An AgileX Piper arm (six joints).
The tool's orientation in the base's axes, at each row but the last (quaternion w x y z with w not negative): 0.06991 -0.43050 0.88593 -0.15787; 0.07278 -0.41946 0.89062 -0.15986; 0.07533 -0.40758 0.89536 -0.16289; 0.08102 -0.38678 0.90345 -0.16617; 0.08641 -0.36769 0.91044 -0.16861; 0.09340 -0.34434 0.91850 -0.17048; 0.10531 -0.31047 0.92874 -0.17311; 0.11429 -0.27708 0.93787 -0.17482; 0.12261 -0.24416 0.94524 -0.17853
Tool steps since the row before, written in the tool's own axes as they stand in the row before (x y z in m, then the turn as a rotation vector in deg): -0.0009 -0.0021 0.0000 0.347 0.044 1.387; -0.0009 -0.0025 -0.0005 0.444 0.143 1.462; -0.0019 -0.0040 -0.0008 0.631 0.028 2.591; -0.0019 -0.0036 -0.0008 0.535 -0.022 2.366; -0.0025 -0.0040 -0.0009 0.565 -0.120 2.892; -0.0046 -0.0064 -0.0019 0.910 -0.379 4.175; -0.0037 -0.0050 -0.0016 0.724 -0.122 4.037; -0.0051 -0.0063 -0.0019 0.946 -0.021 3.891; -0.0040 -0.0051 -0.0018 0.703 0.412 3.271
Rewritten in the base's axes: 0.0021 -0.0005 0.0007 0.113 -0.551 -1.315; 0.0023 -0.0007 0.0013 -0.001 -0.584 -1.419; 0.0039 -0.0008 0.0022 0.260 -1.055 -2.435; 0.0035 -0.0008 0.0021 0.297 -0.965 -2.206; 0.0041 -0.0007 0.0024 0.487 -1.180 -2.659; 0.0067 -0.0010 0.0044 0.756 -1.911 -3.766; 0.0051 -0.0011 0.0037 0.721 -1.569 -3.722; 0.0066 -0.0016 0.0048 0.445 -1.575 -3.654; 0.0050 -0.0016 0.0042 0.273 -0.927 -3.230
